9 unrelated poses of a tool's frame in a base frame.
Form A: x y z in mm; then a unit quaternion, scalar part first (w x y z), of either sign.
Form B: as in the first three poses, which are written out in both.
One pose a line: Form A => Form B
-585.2 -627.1 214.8 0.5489 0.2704 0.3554 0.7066 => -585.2 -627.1 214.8 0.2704 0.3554 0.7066 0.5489
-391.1 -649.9 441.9 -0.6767 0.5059 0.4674 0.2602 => -391.1 -649.9 441.9 -0.5059 -0.4674 -0.2602 0.6767
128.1 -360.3 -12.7 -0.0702 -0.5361 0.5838 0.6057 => 128.1 -360.3 -12.7 0.5361 -0.5838 -0.6057 0.0702
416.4 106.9 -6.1 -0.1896 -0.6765 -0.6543 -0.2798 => 416.4 106.9 -6.1 0.6765 0.6543 0.2798 0.1896
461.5 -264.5 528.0 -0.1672 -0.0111 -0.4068 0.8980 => 461.5 -264.5 528.0 0.0111 0.4068 -0.8980 0.1672
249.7 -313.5 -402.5 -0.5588 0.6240 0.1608 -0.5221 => 249.7 -313.5 -402.5 -0.6240 -0.1608 0.5221 0.5588
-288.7 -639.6 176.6 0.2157 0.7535 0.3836 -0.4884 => -288.7 -639.6 176.6 0.7535 0.3836 -0.4884 0.2157
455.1 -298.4 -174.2 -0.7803 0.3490 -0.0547 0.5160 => 455.1 -298.4 -174.2 -0.3490 0.0547 -0.5160 0.7803
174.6 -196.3 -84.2 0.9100 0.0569 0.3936 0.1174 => 174.6 -196.3 -84.2 0.0569 0.3936 0.1174 0.9100
